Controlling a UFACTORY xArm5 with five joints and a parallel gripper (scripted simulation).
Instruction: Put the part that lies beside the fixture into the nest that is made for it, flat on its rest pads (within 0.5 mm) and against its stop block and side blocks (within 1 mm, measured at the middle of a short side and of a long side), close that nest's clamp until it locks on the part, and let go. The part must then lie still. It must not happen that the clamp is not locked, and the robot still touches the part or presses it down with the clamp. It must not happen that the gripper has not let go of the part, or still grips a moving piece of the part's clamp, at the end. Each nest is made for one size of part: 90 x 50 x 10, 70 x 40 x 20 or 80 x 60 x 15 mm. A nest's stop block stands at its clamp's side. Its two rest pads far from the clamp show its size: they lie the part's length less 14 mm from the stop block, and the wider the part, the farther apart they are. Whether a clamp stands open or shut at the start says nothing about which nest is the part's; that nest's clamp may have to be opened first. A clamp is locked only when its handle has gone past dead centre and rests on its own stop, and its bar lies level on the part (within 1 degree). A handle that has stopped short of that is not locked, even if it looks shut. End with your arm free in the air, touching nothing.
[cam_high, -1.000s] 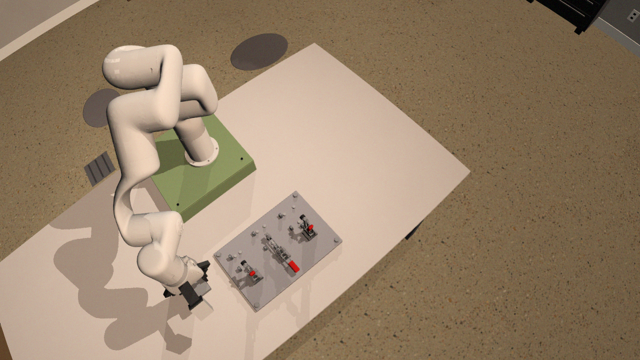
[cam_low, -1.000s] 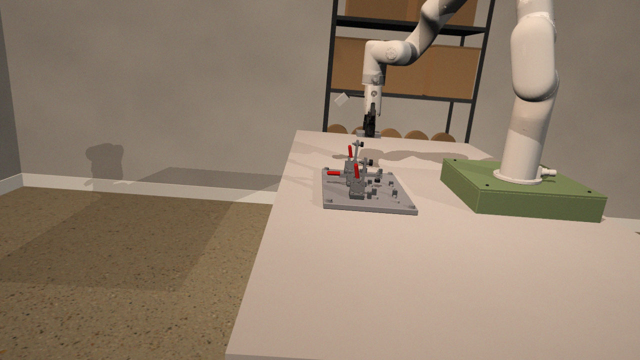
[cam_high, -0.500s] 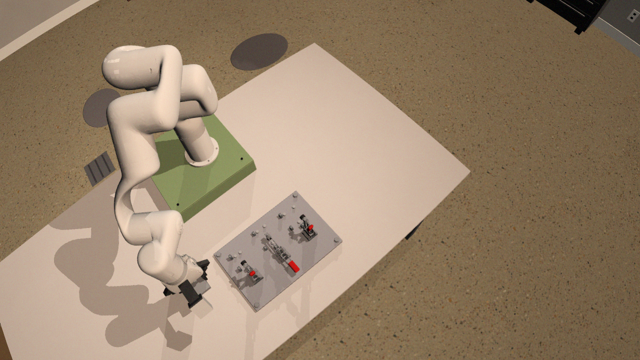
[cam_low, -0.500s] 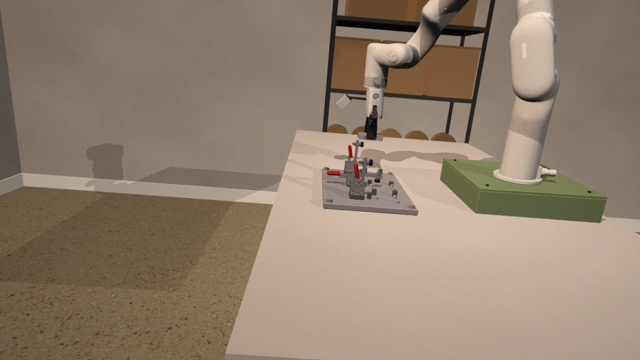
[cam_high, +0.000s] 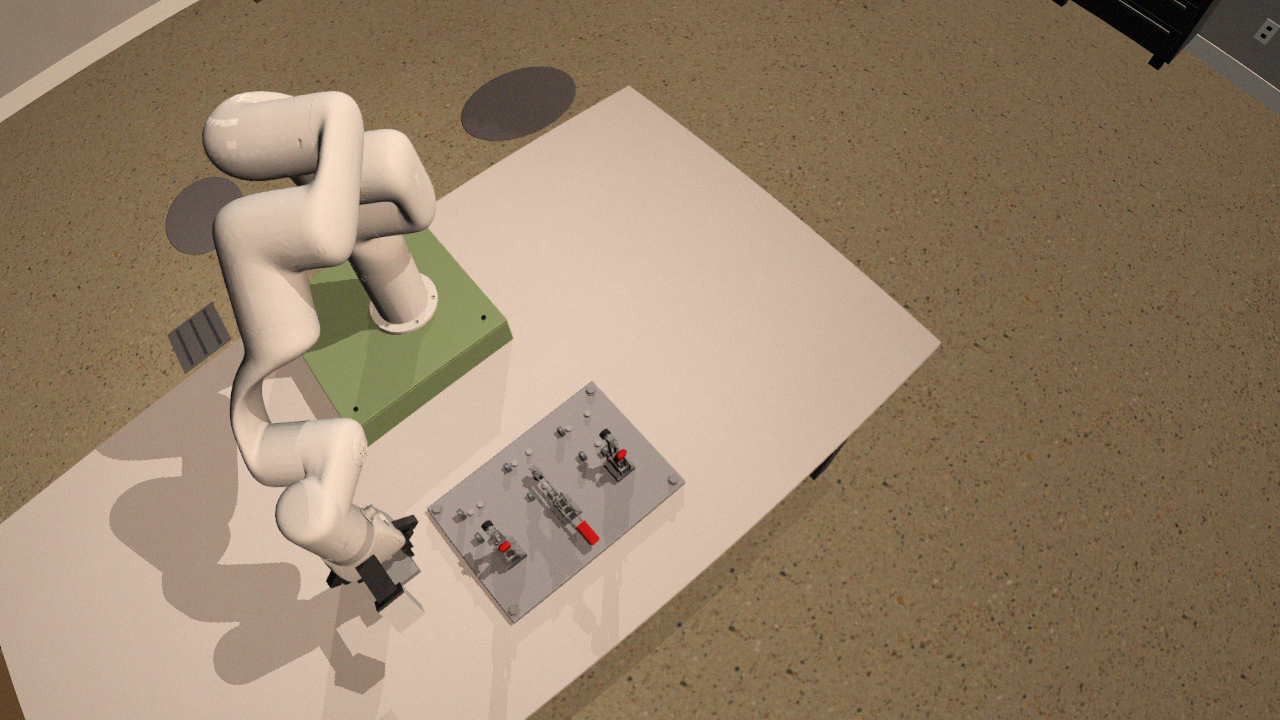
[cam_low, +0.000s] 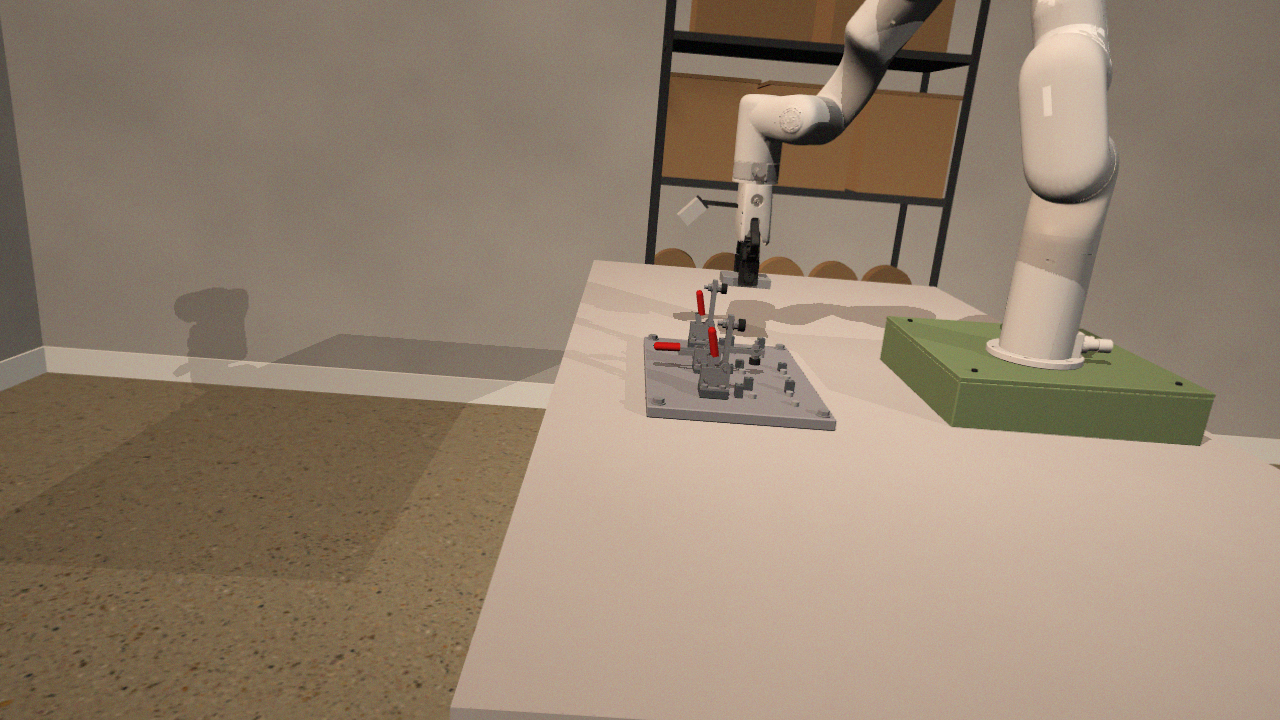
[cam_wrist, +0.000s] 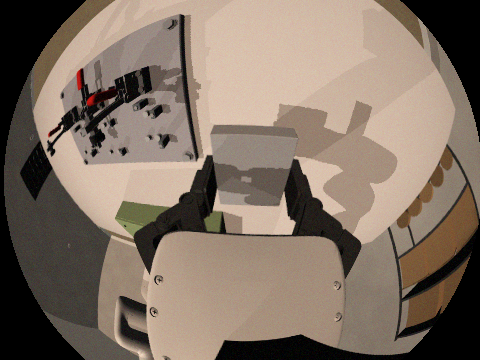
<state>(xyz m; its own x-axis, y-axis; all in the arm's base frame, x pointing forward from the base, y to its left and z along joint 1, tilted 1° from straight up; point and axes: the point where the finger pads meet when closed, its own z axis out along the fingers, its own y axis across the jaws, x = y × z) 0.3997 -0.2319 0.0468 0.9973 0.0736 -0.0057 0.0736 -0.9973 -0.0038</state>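
My hand is 260 mm to the right of the grey fixture plate, 110 mm above it and 30 mm short of it. The rest, counted from my hand: grey block 10 mm below.
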